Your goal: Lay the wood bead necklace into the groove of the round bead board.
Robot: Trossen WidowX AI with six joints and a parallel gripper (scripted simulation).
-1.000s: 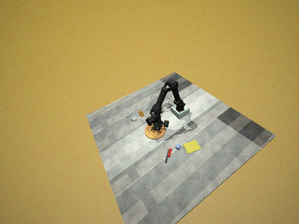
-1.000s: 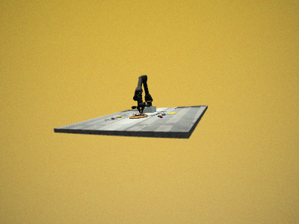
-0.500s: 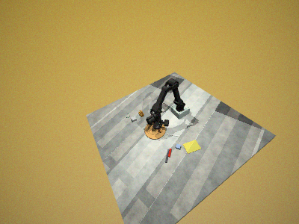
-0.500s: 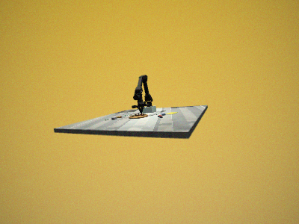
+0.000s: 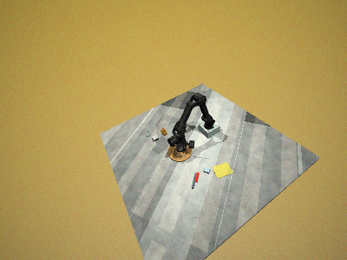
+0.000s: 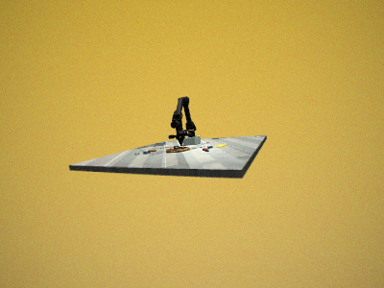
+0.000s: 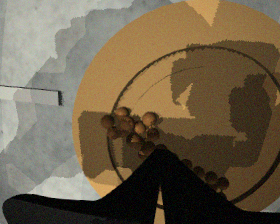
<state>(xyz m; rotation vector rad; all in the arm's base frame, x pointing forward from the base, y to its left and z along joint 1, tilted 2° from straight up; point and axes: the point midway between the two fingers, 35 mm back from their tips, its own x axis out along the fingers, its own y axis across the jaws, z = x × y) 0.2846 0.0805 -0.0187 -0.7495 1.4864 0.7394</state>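
Now: gripper tip 20 mm short of the round bead board, 20 mm to the left of it and 20 mm above it. From my gripper tip the other things lie so: thin grey stick: 100 mm behind, 110 mm to the left, 30 mm below; red-handled tool: 20 mm ahead, 250 mm to the left, 30 mm below; small blue block: 80 mm behind, 230 mm to the left, 20 mm below.
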